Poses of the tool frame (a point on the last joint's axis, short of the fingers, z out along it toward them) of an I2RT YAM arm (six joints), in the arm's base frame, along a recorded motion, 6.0 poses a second.
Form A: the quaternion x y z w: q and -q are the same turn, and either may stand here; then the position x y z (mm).
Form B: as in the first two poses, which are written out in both.
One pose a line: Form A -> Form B
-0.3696 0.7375 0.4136 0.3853 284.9 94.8 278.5 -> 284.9 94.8 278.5 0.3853 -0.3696 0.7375 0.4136
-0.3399 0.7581 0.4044 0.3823 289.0 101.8 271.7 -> 289.0 101.8 271.7 0.3823 -0.3399 0.7581 0.4044
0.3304 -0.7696 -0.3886 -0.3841 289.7 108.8 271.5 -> 289.7 108.8 271.5 0.3841 -0.3304 0.7696 0.3886
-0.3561 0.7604 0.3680 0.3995 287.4 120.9 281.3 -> 287.4 120.9 281.3 0.3995 -0.3561 0.7604 0.3680
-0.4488 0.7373 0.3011 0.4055 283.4 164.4 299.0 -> 283.4 164.4 299.0 0.4055 -0.4488 0.7373 0.3011
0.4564 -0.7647 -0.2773 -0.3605 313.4 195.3 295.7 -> 313.4 195.3 295.7 0.3605 -0.4564 0.7647 0.2773
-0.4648 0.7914 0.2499 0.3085 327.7 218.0 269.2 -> 327.7 218.0 269.2 0.3085 -0.4648 0.7914 0.2499
